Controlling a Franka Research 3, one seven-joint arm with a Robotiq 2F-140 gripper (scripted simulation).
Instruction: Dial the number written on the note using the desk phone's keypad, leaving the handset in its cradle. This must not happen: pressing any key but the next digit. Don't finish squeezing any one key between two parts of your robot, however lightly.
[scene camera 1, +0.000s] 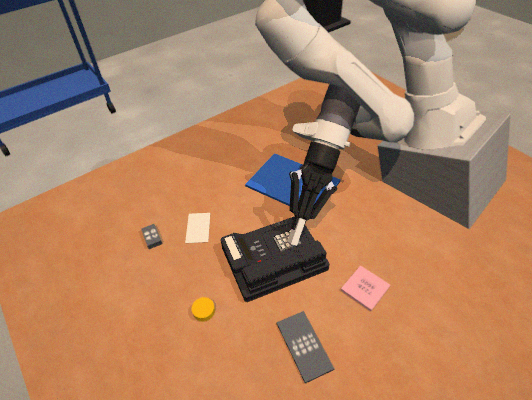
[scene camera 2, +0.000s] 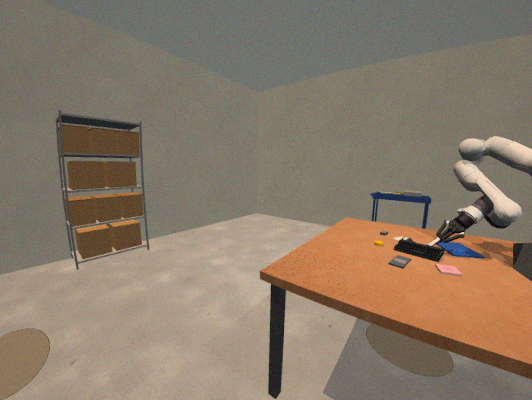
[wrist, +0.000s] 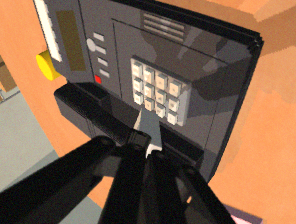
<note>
In view: my gripper (scene camera 1: 291, 243), a grey keypad slab (scene camera 1: 307, 351), a blue pad (scene camera 1: 272, 179) and a handset (scene camera 1: 262, 272).
The handset also shows in the wrist view (wrist: 83, 111). My gripper also shows in the wrist view (wrist: 144, 124). The wrist view does not show the blue pad: it is out of frame.
</note>
